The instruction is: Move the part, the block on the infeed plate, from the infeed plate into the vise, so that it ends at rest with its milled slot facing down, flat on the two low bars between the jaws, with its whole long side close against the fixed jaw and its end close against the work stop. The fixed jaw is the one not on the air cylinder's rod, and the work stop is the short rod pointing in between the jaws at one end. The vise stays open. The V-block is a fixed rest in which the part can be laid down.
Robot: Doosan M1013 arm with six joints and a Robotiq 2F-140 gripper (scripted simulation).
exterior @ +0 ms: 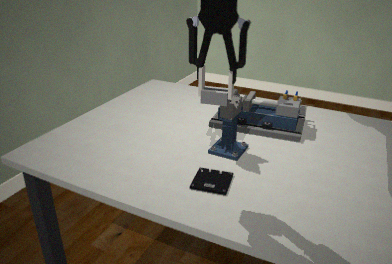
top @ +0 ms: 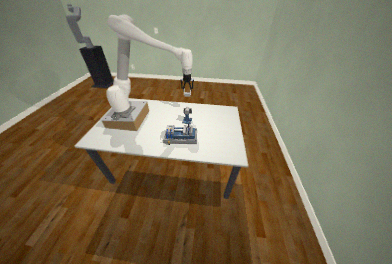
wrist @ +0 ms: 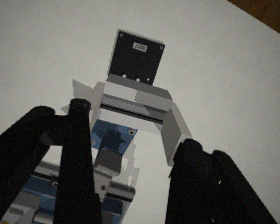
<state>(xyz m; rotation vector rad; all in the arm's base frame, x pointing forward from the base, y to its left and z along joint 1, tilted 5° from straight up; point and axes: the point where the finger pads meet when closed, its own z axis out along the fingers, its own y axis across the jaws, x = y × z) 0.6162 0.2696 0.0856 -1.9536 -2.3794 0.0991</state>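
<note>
Now: hand 20 mm above the part. Round my hand: black infeed plate: 250 mm below, 10 mm to the left; blue foot: 250 mm below, 160 mm to the right, 30 mm ahead; blue v-block stand: 200 mm below, 160 mm to the right, 30 mm ahead.
</note>
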